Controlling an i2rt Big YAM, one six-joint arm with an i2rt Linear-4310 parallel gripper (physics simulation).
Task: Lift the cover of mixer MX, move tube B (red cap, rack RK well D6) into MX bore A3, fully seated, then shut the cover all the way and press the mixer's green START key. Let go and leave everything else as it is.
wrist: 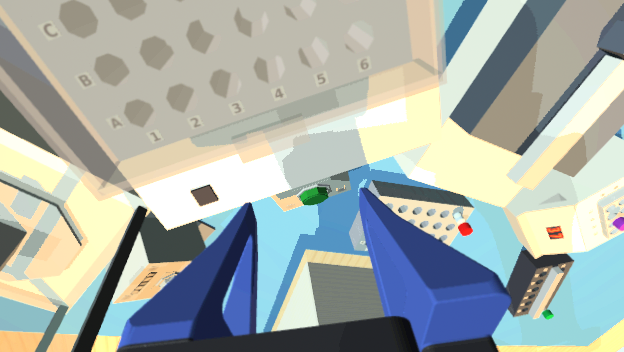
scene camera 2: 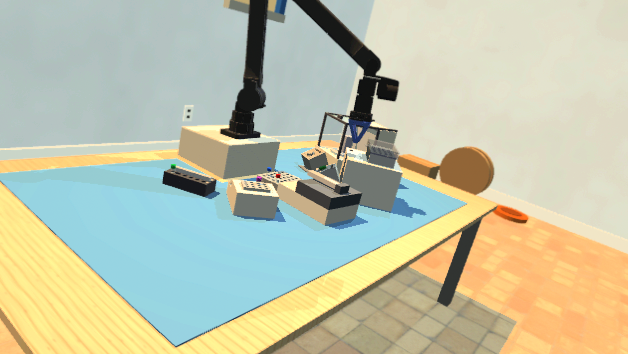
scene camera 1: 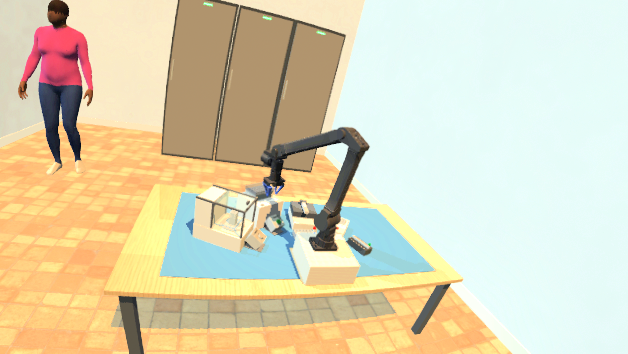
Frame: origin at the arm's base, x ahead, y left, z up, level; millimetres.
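Where they show: gripper, between the fingertips: point(wrist: 306, 204) point(scene camera 2: 356, 142) point(scene camera 1: 271, 195); arm's base, origin of its link: point(scene camera 2: 240, 135) point(scene camera 1: 322, 245).
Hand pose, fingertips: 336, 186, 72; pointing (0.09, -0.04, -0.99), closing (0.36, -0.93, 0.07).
Observation:
Each offset is from my fingertips to the top centre of the thing, as dx, dy, dz. "*": to the spot under its first point.
Mixer MX {+20, +17, +12} point(scene camera 1: 264, 211) point(scene camera 2: 372, 181) point(wrist: 175, 187) is a white box. Its see-through cover {* +103, -12, +7} point(scene camera 2: 382, 150) point(wrist: 426, 50) appears down over the bores, and bore A3 point(wrist: 225, 83) looks empty through it. The green START key {-75, -43, -103} point(scene camera 1: 278, 221) point(scene camera 2: 321, 168) point(wrist: 313, 195) is on a small front panel. Tube B {-105, -240, -123} point(wrist: 459, 217), with its red cap {-108, -240, -123} point(scene camera 1: 314, 228) point(scene camera 2: 278, 175) point(wrist: 465, 229), stands in a corner well of white rack RK {-132, -192, -148} point(wrist: 415, 190). My gripper point(scene camera 1: 273, 190) point(scene camera 2: 357, 140) point(wrist: 306, 204) is partly open and empty, above the mixer's front, apart from the cover.
A glass-walled instrument point(scene camera 1: 225, 242) point(scene camera 2: 325, 125) stands close beside the mixer. A dark-topped unit {+35, -223, -76} point(scene camera 1: 303, 208) point(scene camera 2: 330, 192) is on its other side. A white box {-64, -403, -108} point(scene camera 2: 254, 200) and a black rack {-228, -476, -130} point(scene camera 1: 360, 245) point(scene camera 2: 189, 181) point(wrist: 540, 282) with a green-capped tube stand farther off. The arm's base block point(scene camera 1: 327, 270) point(scene camera 2: 250, 157) is nearby.

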